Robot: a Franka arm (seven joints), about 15 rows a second.
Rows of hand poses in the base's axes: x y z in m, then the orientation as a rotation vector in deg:
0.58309 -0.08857 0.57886 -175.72 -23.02 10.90
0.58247 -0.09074 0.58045 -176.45 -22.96 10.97
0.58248 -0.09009 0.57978 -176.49 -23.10 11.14
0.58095 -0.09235 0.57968 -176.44 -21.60 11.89
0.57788 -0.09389 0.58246 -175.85 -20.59 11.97
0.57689 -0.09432 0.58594 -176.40 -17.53 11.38
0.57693 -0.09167 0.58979 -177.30 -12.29 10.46
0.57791 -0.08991 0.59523 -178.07 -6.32 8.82
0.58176 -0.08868 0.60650 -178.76 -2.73 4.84
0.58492 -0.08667 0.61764 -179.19 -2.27 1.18
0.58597 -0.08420 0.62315 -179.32 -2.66 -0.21
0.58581 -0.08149 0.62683 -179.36 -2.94 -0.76
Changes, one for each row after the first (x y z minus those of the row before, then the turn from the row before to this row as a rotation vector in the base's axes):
-0.00062 -0.00217 0.00159 -0.72 -0.08 -0.05
0.00001 0.00065 -0.00067 -0.08 0.10 0.09
-0.00153 -0.00226 -0.00010 0.06 0.52 -0.96
-0.00307 -0.00154 0.00278 0.64 0.17 -0.64
-0.00099 -0.00043 0.00348 -0.27 -0.38 -1.99
0.00004 0.00265 0.00385 -0.56 -0.59 -3.39
0.00098 0.00176 0.00544 -0.52 -1.04 -3.85
0.00385 0.00123 0.01127 -0.47 -2.55 -2.33
0.00316 0.00201 0.01114 -0.33 -2.35 -0.31
0.00105 0.00247 0.00551 -0.12 -0.89 0.24
-0.00016 0.00271 0.00368 -0.04 -0.35 0.18

